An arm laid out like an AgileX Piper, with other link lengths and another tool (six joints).
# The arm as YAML. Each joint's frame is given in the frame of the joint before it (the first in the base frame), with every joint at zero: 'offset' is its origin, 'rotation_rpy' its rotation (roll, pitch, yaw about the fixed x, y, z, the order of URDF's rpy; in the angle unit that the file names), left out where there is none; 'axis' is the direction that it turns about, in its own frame. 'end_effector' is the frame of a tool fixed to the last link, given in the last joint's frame.
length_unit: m
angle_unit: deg
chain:
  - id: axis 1
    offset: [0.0, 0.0, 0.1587]
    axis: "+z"
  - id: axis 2
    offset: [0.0, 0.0, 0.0]
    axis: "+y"
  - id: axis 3
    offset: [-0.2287, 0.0, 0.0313]
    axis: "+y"
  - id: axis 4
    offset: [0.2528, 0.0, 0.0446]
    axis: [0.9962, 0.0, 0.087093]
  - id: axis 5
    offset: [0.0, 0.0, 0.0]
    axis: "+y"
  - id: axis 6
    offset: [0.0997, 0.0, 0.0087]
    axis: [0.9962, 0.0, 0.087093]
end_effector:
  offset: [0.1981, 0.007, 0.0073]
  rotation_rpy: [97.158, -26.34, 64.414]
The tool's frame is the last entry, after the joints.
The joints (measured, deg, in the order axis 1, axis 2, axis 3, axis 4, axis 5, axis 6), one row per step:
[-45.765, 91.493, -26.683, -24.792, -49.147, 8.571]
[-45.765, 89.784, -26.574, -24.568, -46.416, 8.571]
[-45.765, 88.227, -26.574, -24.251, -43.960, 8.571]
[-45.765, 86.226, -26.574, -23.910, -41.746, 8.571]
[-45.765, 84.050, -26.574, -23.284, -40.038, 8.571]
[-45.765, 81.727, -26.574, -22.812, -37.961, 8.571]
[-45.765, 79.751, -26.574, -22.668, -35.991, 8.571]
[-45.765, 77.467, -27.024, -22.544, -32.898, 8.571]
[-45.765, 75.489, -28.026, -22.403, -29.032, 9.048]
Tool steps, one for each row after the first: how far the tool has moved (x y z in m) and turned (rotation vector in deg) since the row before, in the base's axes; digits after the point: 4 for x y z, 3 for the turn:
[-0.0041, -0.0028, -0.0004, 0.030, 1.233, -0.779]
[-0.0037, -0.0031, 0.0007, 0.009, 0.965, -0.813]
[-0.0032, -0.0033, 0.0054, -0.372, 0.411, -0.791]
[-0.0028, -0.0038, 0.0096, -0.562, -0.298, -0.910]
[-0.0034, -0.0033, 0.0088, -0.532, -0.044, -0.877]
[-0.0031, -0.0020, 0.0063, -0.450, 0.234, -0.607]
[-0.0040, -0.0038, 0.0070, -0.458, 0.645, -0.904]
[-0.0044, -0.0055, 0.0057, 0.162, 0.817, -1.282]

